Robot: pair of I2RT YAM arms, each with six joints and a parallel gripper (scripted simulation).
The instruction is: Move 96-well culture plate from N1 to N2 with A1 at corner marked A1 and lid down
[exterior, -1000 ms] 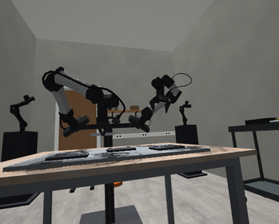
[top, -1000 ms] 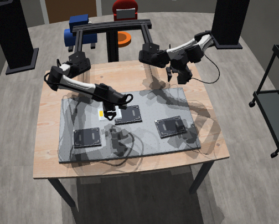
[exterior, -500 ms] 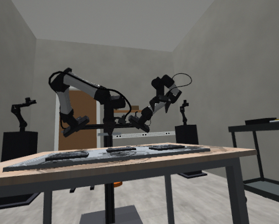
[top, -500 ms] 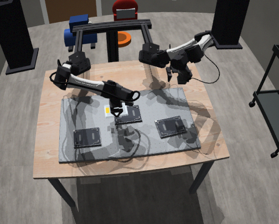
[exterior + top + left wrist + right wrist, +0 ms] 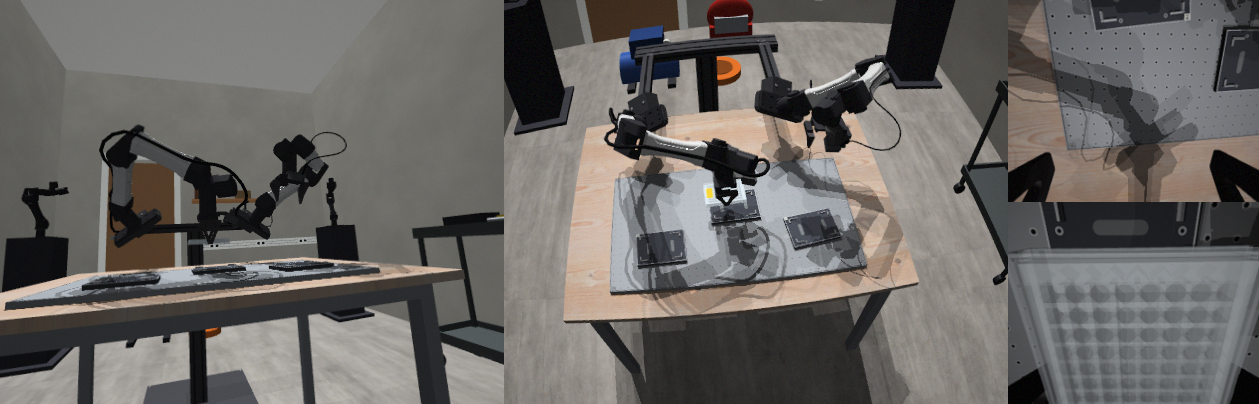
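Now: right hand 90 mm above the plate nest, 30 mm to the right of it and 10 mm past it. Round my right hand: 96-well culture plate: right at my right hand; nest N2: 270 mm to the left, 120 mm ahead, 90 mm below; nest N1: 230 mm to the right, 110 mm ahead, 90 mm below.
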